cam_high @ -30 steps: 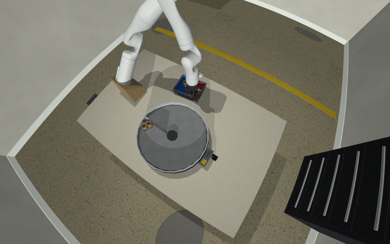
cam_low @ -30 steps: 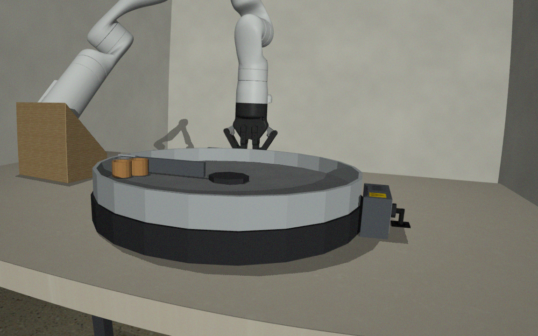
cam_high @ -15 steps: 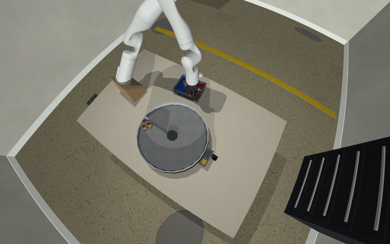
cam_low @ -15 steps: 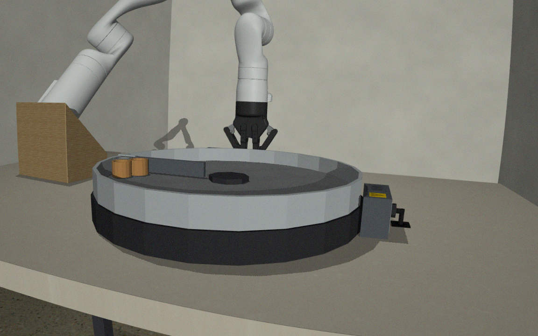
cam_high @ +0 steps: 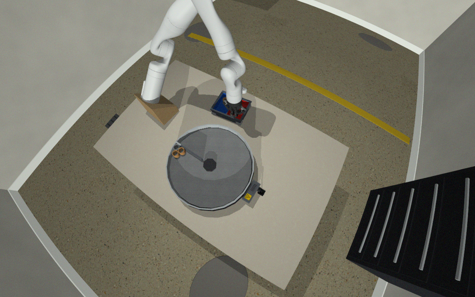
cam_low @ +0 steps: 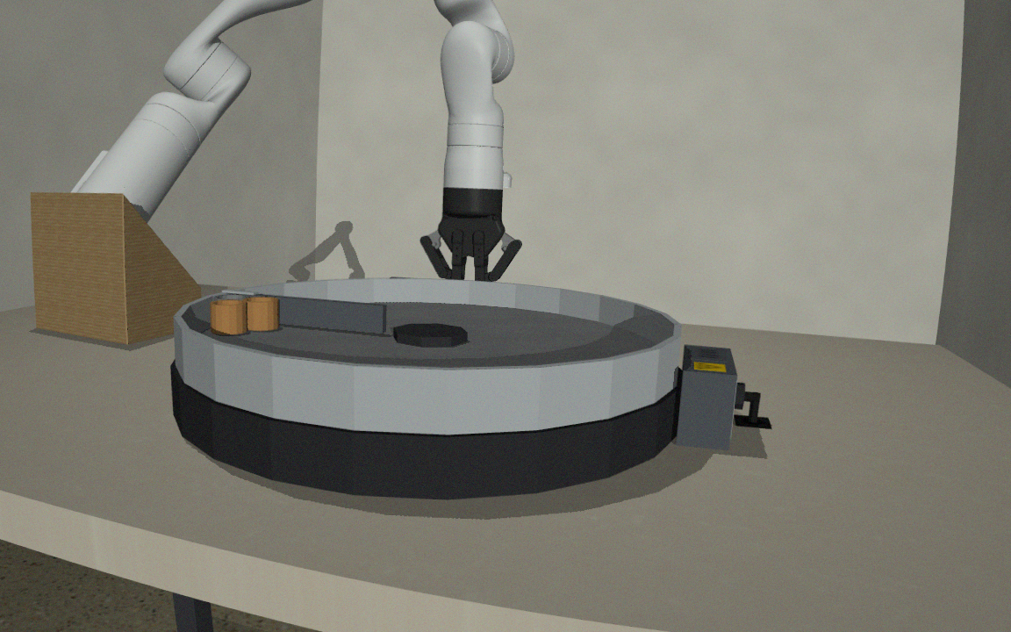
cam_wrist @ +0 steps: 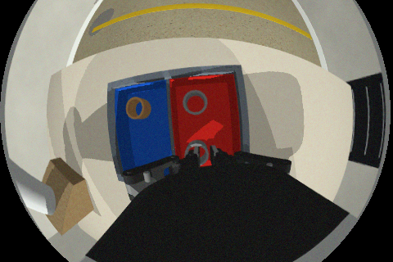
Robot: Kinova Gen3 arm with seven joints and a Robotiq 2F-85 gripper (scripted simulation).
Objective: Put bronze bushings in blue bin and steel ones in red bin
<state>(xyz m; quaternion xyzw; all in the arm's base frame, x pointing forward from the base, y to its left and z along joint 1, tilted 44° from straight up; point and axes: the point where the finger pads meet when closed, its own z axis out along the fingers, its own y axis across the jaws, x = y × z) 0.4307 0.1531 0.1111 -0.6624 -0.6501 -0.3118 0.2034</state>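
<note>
My hand is 32 cm to the left of the grey turntable, 4 cm short of it and 1 cm below it.
</note>
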